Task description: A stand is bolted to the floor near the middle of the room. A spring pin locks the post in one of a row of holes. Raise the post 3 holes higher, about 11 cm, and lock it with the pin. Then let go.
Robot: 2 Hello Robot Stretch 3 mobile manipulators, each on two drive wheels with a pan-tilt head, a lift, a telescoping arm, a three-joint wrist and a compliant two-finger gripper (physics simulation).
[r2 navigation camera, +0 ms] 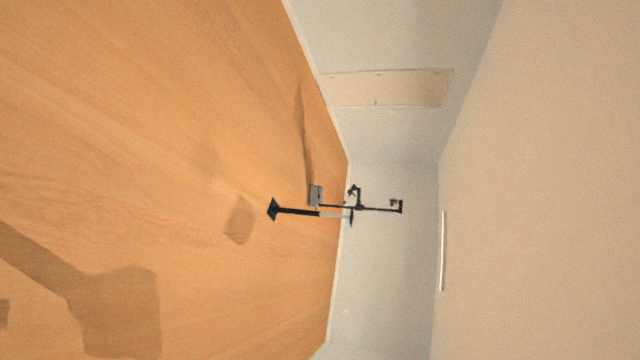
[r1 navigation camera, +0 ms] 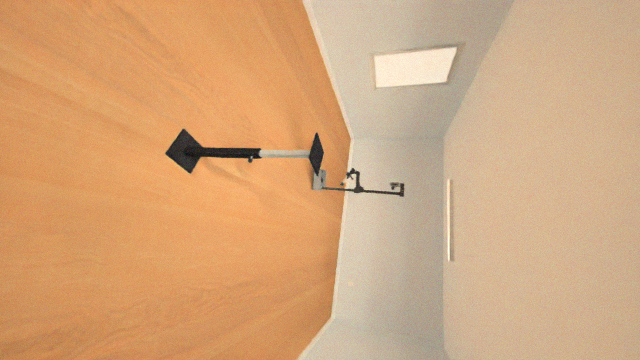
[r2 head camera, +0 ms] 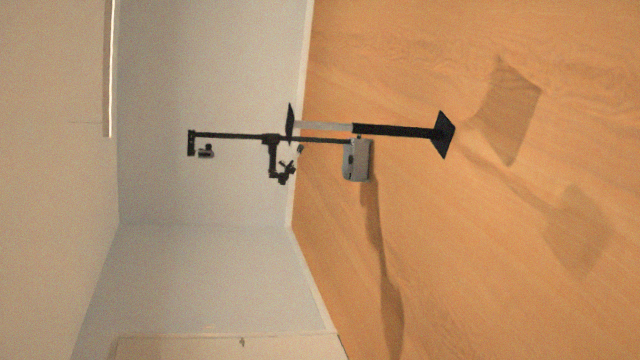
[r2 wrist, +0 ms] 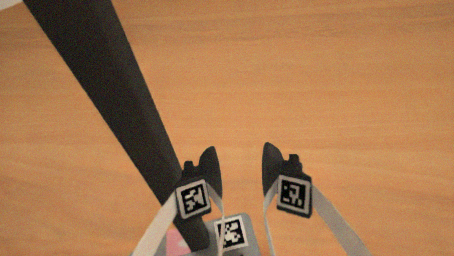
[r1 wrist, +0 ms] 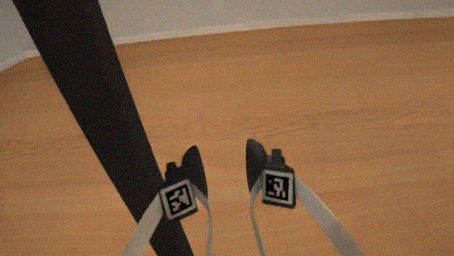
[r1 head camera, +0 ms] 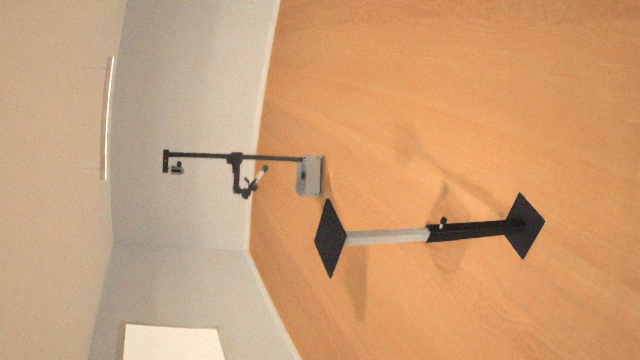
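Note:
The stand shows sideways in the head and navigation views. Its black sleeve point(r1 head camera: 470, 230) point(r1 navigation camera: 230, 152) point(r2 head camera: 392, 130) point(r2 navigation camera: 299, 212) rises from a square base plate point(r1 head camera: 531, 222) point(r1 navigation camera: 177, 150). The light grey post point(r1 head camera: 387, 236) point(r1 navigation camera: 285, 154) point(r2 head camera: 325, 125) point(r2 navigation camera: 332, 215) comes out of the sleeve and bears a black top plate point(r1 head camera: 330, 240) point(r1 navigation camera: 316, 147) point(r2 head camera: 289, 117). The pin knob point(r1 head camera: 443, 222) point(r1 navigation camera: 250, 159) point(r2 head camera: 359, 136) sticks out near the sleeve's upper end; its seating is too small to tell. The r1 gripper point(r1 wrist: 225, 167) and r2 gripper point(r2 wrist: 241, 167) are open and empty, away from the stand.
Robot r2 point(r1 head camera: 311, 175) point(r1 navigation camera: 319, 181) stands beyond the stand from r1. Robot r1 point(r2 head camera: 357, 161) point(r2 navigation camera: 315, 195) stands beyond it from r2. Each wrist view shows a dark mast point(r1 wrist: 100, 100) point(r2 wrist: 105, 90). A bright window point(r1 head camera: 172, 342) point(r1 navigation camera: 415, 67) and a door point(r2 head camera: 225, 349) point(r2 navigation camera: 390, 89) are at the walls.

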